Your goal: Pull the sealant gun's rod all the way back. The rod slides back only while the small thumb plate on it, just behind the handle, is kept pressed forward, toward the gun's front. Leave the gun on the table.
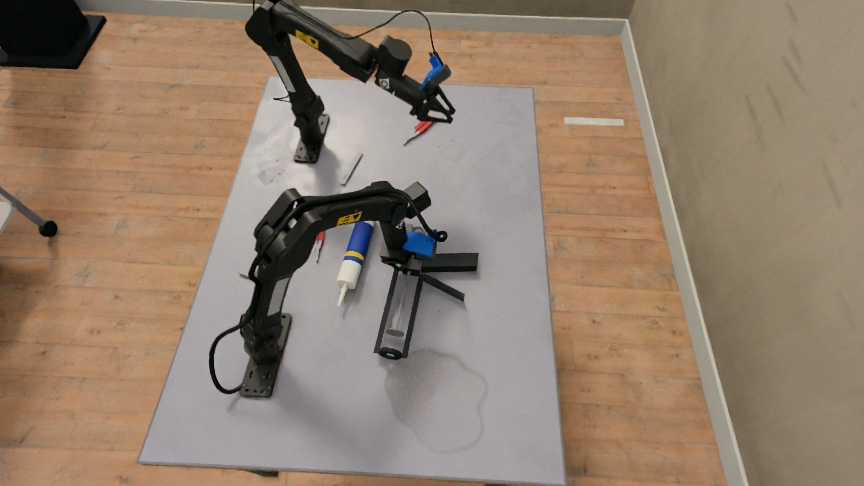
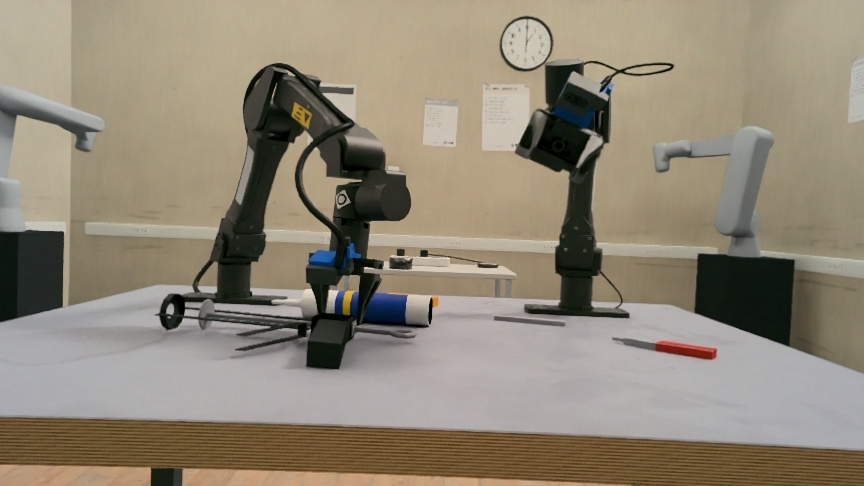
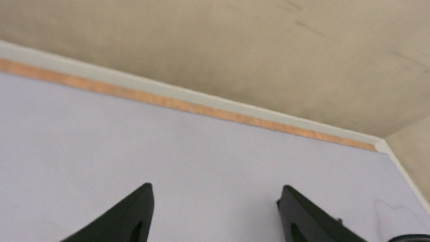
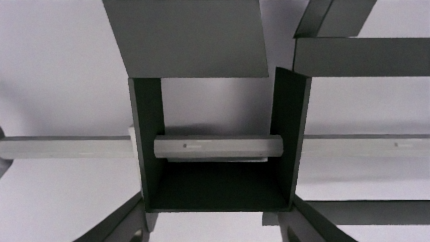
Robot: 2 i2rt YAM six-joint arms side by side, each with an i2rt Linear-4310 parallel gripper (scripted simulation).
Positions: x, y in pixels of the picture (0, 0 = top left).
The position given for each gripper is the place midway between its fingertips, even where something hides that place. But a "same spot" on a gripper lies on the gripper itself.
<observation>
left gripper: image 1; image 2; image 3 217, 194; not seen in image 4 (out of frame)
right gripper: image 1 401, 261; image 2; image 4; not seen in image 3 (out of frame)
same spot on left gripper: (image 1: 422, 114) = (image 2: 519, 140)
same spot on right gripper: (image 4: 302, 214) = (image 2: 320, 307)
</observation>
